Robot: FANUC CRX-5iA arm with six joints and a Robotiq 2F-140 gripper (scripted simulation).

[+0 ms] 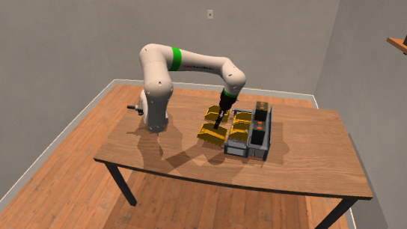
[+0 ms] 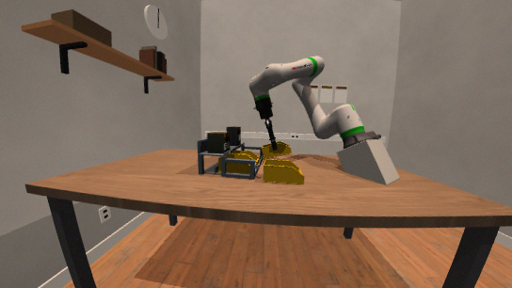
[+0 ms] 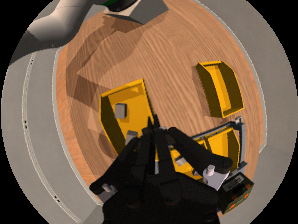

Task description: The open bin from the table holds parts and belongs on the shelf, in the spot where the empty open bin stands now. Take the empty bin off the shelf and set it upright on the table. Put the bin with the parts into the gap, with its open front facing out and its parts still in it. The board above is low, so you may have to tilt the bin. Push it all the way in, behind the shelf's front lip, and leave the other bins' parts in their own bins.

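The shelf is 210 mm ahead of my hand and 60 mm below it.
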